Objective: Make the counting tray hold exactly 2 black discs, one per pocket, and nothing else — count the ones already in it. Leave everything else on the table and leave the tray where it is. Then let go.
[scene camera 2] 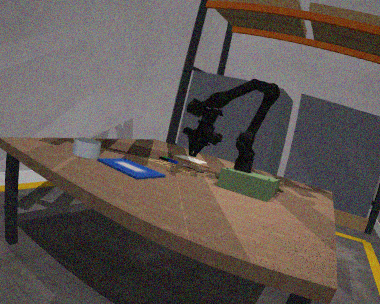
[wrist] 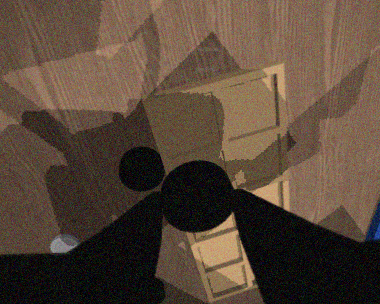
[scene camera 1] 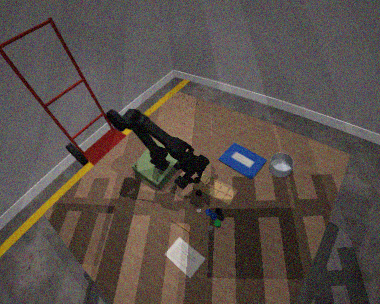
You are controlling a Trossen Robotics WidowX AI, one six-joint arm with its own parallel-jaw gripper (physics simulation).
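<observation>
The wooden counting tray [scene camera 1: 223, 191] [wrist: 282, 95] lies flat; the pockets that show in the wrist view hold no disc, and the gripper and its load hide part of it. My gripper [scene camera 2: 192, 153] [wrist: 197, 199] points down, shut on a black disc [wrist: 197, 195], above the table and over the tray's near long side in the wrist view. Another black disc [scene camera 1: 198, 193] [wrist: 142, 168] lies on the table beside the tray, outside it. Further black discs [scene camera 1: 219, 213] lie in a small cluster with blue discs [scene camera 1: 209, 213] and a green disc [scene camera 1: 217, 223].
A white disc [scene camera 1: 199, 210] [wrist: 64, 243] lies apart from the cluster. A blue folder [scene camera 1: 242, 160] [scene camera 2: 150, 173] and a grey bowl [scene camera 1: 281, 165] [scene camera 2: 86, 148] stand beyond the tray. A white sheet [scene camera 1: 185, 257] lies opposite. A green box [scene camera 1: 147, 169] [scene camera 2: 247, 184] is at the arm's base.
</observation>
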